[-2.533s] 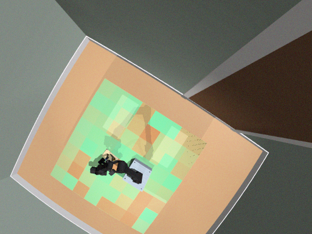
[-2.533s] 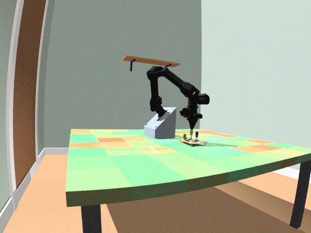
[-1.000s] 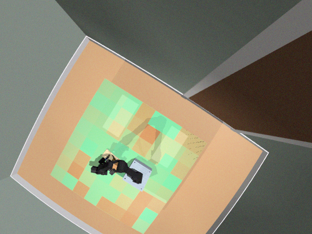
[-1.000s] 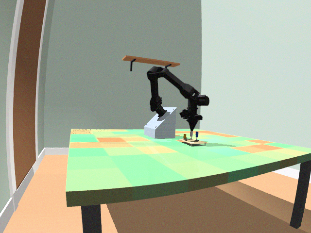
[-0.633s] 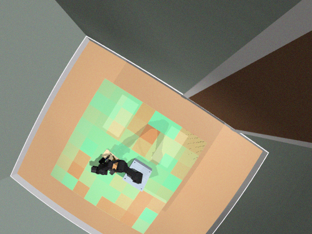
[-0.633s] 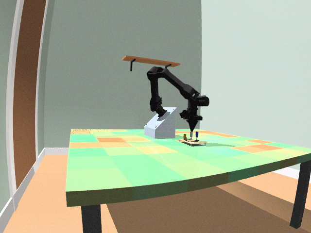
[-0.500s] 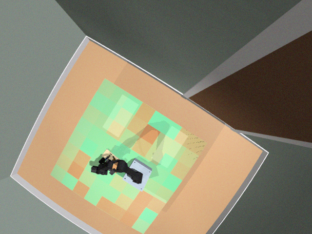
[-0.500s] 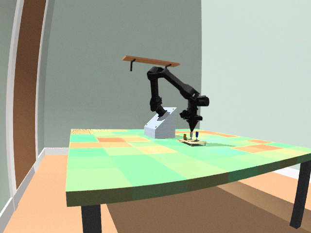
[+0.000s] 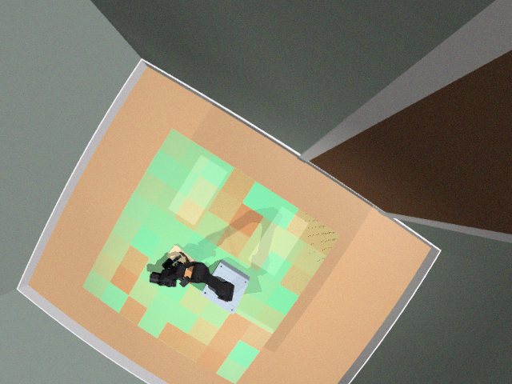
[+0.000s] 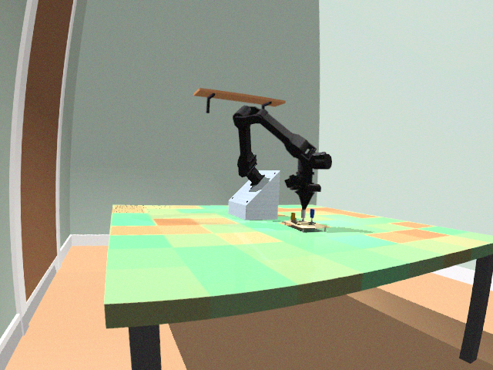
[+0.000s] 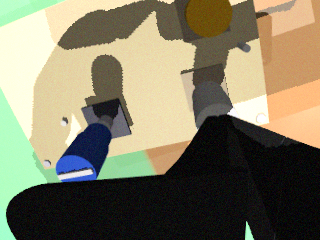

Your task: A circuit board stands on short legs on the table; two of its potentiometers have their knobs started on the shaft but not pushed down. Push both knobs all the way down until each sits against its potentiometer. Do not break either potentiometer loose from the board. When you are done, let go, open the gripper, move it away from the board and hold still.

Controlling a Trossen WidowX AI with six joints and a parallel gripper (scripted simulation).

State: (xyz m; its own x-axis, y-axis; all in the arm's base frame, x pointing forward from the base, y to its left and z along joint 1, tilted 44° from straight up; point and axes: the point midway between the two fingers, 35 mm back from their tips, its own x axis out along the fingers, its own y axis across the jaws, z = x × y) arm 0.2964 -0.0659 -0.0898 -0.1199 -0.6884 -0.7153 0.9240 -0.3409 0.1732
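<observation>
Now: gripper tip 10 mm above the white knob. From my gripper tip the other things lie so: blue knob 60 mm ahead, 10 mm to the right.
</observation>
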